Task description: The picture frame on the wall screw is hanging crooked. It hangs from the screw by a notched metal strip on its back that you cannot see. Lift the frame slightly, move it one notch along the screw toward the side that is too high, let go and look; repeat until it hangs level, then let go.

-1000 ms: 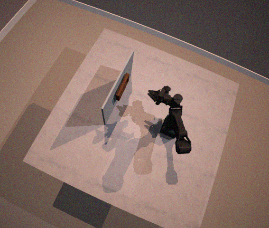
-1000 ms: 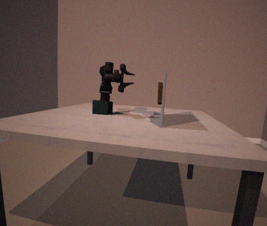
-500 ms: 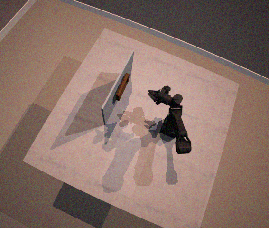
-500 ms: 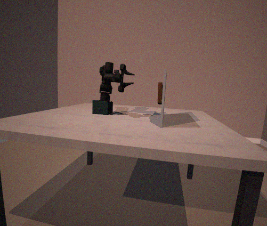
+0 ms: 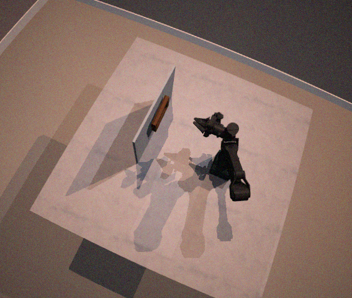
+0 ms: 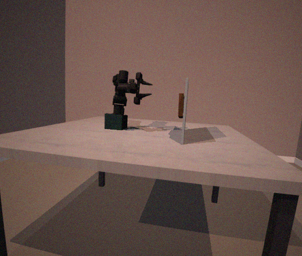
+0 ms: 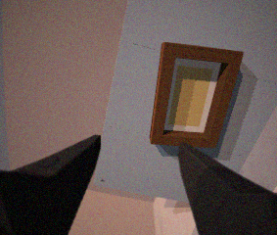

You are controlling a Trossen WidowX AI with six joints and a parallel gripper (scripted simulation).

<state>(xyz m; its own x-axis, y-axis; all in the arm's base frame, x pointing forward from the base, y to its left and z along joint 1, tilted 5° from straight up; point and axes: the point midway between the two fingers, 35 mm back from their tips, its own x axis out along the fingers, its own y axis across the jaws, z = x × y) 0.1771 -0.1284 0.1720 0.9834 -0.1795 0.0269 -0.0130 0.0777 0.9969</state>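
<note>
Right now my gripper tip is 18 cm short of the brown wooden picture frame, 9 cm above it and 4 cm to the left of it. The rest, counted from my gripper tip: grey wall panel (20 cm ahead, 11 cm below, 3 cm to the right).
</note>
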